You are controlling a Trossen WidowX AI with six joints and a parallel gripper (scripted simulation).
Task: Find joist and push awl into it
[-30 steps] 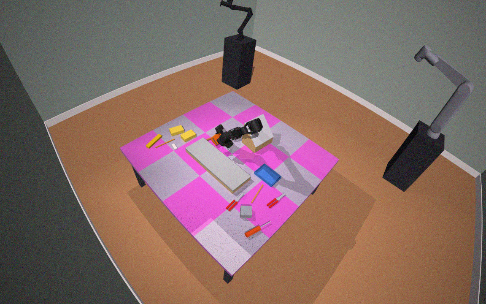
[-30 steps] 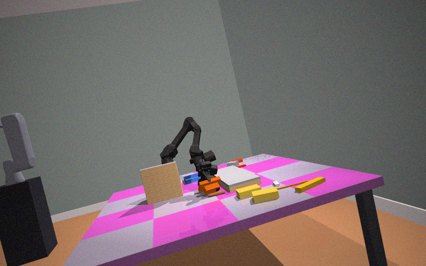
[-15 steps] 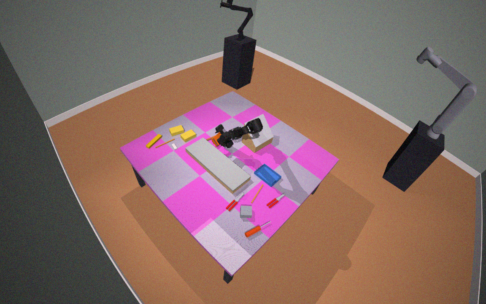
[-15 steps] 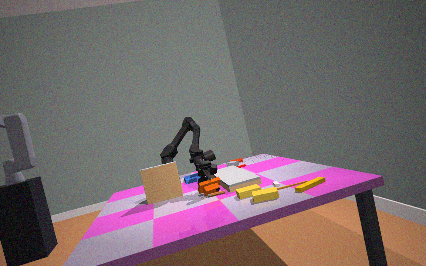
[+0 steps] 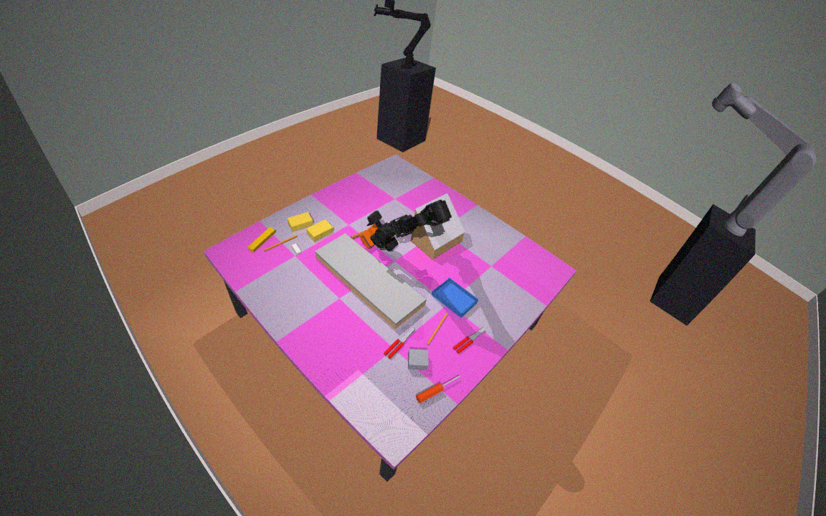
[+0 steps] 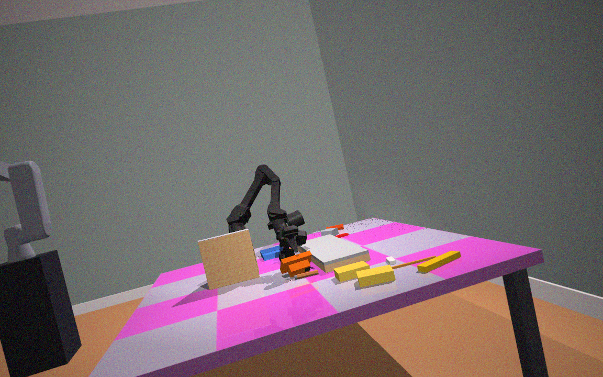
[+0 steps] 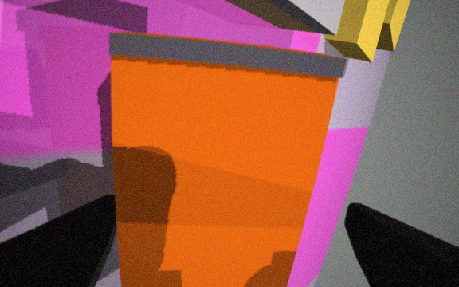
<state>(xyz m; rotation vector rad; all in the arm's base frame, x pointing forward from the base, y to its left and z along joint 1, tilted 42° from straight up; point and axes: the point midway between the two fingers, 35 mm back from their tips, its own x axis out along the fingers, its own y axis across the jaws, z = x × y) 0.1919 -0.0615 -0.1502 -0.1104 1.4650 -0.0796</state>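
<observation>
Now: gripper tip 2 cm short of the orange stud finder, 2 cm to the left of it and 3 cm above it. The rest, counted from my gripper tip: square indicator: 3 cm ahead, 3 cm to the right, 4 cm below; then brown-handled awl: 2 cm behind, 7 cm to the right, 5 cm below; then small white block: 29 cm ahead, 21 cm to the right, 5 cm below.
</observation>
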